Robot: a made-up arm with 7 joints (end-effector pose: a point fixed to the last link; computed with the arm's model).
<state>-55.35 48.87 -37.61 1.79 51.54 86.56 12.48</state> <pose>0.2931 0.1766 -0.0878 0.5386 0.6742 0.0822 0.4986</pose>
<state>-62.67 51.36 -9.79 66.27 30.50 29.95 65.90</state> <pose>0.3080 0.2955 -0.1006 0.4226 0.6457 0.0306 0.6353</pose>
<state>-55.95 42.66 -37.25 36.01 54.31 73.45 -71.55</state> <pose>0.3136 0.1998 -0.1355 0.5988 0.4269 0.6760 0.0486</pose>
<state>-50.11 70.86 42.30 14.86 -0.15 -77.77 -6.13</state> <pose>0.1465 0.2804 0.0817 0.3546 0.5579 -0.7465 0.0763</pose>
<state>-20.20 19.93 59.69 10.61 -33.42 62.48 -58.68</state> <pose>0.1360 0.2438 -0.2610 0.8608 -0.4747 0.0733 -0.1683</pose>
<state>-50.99 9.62 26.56 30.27 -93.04 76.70 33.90</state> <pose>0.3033 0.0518 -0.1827 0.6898 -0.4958 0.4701 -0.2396</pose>
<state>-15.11 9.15 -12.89 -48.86 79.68 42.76 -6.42</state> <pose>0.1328 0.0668 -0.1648 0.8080 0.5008 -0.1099 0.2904</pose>
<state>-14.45 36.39 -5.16 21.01 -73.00 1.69 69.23</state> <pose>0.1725 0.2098 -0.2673 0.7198 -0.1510 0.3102 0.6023</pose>
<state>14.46 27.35 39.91 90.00 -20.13 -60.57 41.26</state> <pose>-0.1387 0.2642 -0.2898 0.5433 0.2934 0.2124 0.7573</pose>
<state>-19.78 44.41 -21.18 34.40 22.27 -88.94 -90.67</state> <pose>0.1524 0.1855 -0.2370 0.1583 0.4730 -0.0186 -0.8665</pose>
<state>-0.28 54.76 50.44 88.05 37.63 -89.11 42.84</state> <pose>0.0131 0.3539 -0.1909 0.8029 0.4612 -0.1250 0.3564</pose>
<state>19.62 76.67 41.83 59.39 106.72 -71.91 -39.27</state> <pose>-0.0072 0.4078 -0.0834 0.1369 0.4261 0.6659 -0.5969</pose>
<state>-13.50 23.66 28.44 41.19 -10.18 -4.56 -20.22</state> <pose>0.1254 0.2403 -0.3080 0.9641 -0.0011 0.2372 0.1196</pose>
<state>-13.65 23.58 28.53 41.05 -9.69 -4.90 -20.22</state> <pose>0.1266 0.2399 -0.3074 0.9650 0.0033 0.2341 0.1180</pose>
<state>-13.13 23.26 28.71 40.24 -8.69 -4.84 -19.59</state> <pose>0.1243 0.2389 -0.3078 0.9640 0.0118 0.2364 0.1211</pose>
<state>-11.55 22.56 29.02 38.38 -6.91 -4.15 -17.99</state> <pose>0.1164 0.2371 -0.3094 0.9597 0.0272 0.2469 0.1315</pose>
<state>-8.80 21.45 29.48 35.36 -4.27 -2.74 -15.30</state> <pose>0.1021 0.2343 -0.3120 0.9508 0.0507 0.2659 0.1509</pose>
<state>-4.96 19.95 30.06 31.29 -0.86 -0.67 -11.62</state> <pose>0.0818 0.2305 -0.3146 0.9360 0.0830 0.2917 0.1786</pose>
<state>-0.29 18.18 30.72 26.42 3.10 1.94 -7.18</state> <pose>0.0566 0.2259 -0.3157 0.9144 0.1235 0.3210 0.2134</pose>
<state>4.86 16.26 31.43 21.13 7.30 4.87 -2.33</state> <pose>0.0286 0.2208 -0.3143 0.8860 0.1699 0.3501 0.2523</pose>
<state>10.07 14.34 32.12 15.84 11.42 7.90 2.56</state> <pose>0.0003 0.2154 -0.3100 0.8519 0.2188 0.3759 0.2918</pose>
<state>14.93 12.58 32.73 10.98 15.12 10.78 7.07</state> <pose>-0.0257 0.2101 -0.3036 0.8154 0.2657 0.3965 0.3277</pose>
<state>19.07 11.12 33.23 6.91 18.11 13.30 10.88</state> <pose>-0.0474 0.2055 -0.2962 0.7806 0.3059 0.4115 0.3573</pose>
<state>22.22 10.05 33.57 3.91 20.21 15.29 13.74</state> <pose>-0.0636 0.2018 -0.2896 0.7521 0.3359 0.4218 0.3789</pose>
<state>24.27 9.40 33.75 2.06 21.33 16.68 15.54</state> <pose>-0.0740 0.1995 -0.2849 0.7328 0.3536 0.4289 0.3925</pose>
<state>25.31 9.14 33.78 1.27 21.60 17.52 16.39</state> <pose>-0.0795 0.1984 -0.2827 0.7230 0.3600 0.4341 0.3990</pose>
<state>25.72 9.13 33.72 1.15 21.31 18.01 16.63</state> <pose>-0.0819 0.1983 -0.2822 0.7194 0.3592 0.4385 0.4014</pose>
